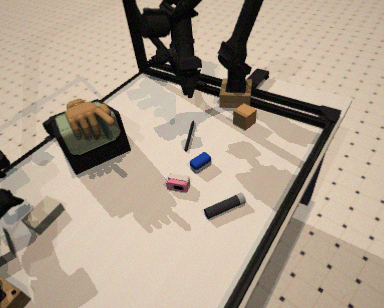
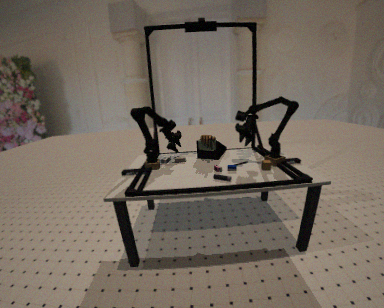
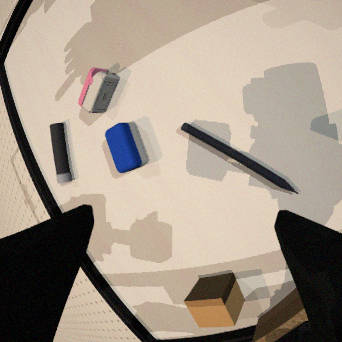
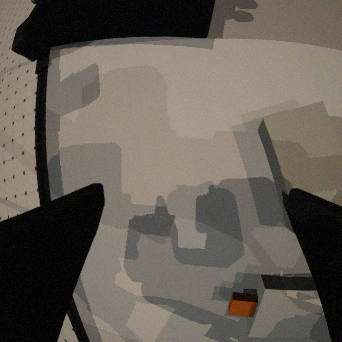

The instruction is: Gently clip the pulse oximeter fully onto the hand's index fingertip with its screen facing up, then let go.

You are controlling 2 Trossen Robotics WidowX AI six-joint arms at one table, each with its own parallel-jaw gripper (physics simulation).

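Places are measured from the left arm's base along level axes (x ahead, y left, z up), in metres.
Pixels of known places: left gripper, fingertip midpoint: (image 1: 188, 96) (image 2: 242, 144) (image 3: 188, 218); right gripper, fingertip midpoint: (image 1: 13, 188) (image 2: 179, 149) (image 4: 200, 196); left arm's base at its link origin: (image 1: 236, 86) (image 2: 275, 156) (image 3: 304, 341); right arm's base at its link origin: (image 2: 152, 161).
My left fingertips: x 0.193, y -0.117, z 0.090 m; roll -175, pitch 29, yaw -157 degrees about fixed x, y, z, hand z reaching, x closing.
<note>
Ahead of a thing's pixels: the offset from my left fingertips to its top centre. "*": to the spot under its first point.
The pulse oximeter {0.108 m down, 0.206 m ahead, 0.003 m left} (image 1: 178, 184) (image 2: 218, 168) (image 3: 100, 92), pink and white-grey, lies on its side on the table, its pink face with the dark screen turned sideways. The tan hand (image 1: 86, 116) (image 2: 208, 140) rests with spread fingers on a green pad {* 0.043 m down, 0.158 m ahead, 0.233 m right} (image 1: 92, 141) on a black stand (image 1: 102, 154) (image 4: 125, 20); no clip shows on its fingers. My left gripper (image 1: 188, 94) (image 2: 245, 143) (image 3: 188, 218) is open and empty above the table, away from the oximeter. My right gripper (image 2: 174, 148) (image 4: 200, 196) is open and empty above the table's other side.
A blue block {0.107 m down, 0.129 m ahead, 0.049 m left} (image 1: 200, 161) (image 3: 123, 147) lies near the oximeter, with a dark cylinder {0.112 m down, 0.260 m ahead, 0.130 m left} (image 1: 222, 206) (image 3: 61, 152) and a dark pen {0.131 m down, 0.006 m ahead, 0.006 m right} (image 1: 189, 136) (image 3: 237, 156) around it. A wooden cube {0.090 m down, 0.068 m back, 0.155 m left} (image 1: 245, 117) (image 3: 212, 311) sits near the left arm's base. A grey box {0.110 m down, 0.343 m ahead, 0.308 m right} (image 1: 45, 215) (image 4: 310, 135) lies near the right gripper.
</note>
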